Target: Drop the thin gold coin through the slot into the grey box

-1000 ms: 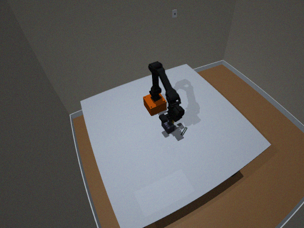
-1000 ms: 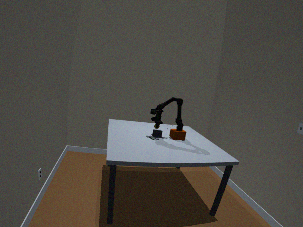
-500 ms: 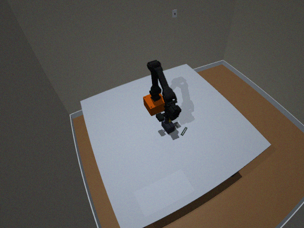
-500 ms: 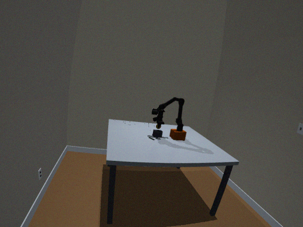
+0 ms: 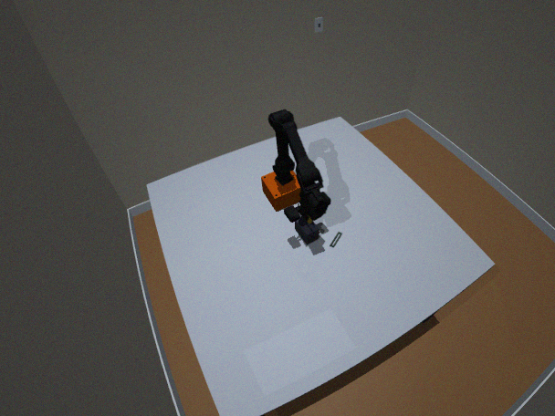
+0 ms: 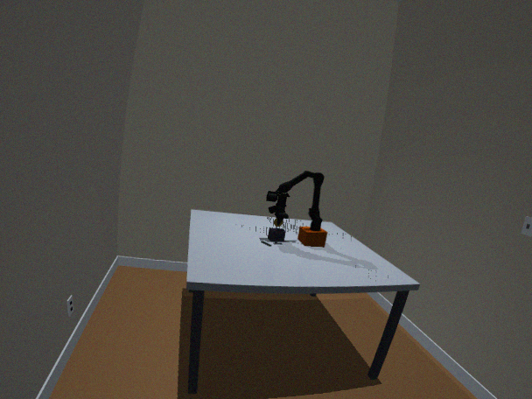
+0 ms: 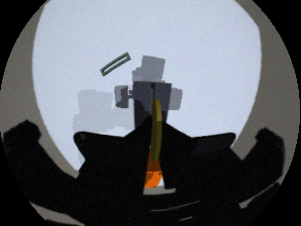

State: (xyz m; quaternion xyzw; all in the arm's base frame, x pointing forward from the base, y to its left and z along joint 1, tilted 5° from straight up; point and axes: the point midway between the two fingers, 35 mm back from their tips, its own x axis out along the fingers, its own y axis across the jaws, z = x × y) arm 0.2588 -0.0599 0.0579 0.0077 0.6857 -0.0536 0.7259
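Now: gripper tip 2 cm below the gold coin.
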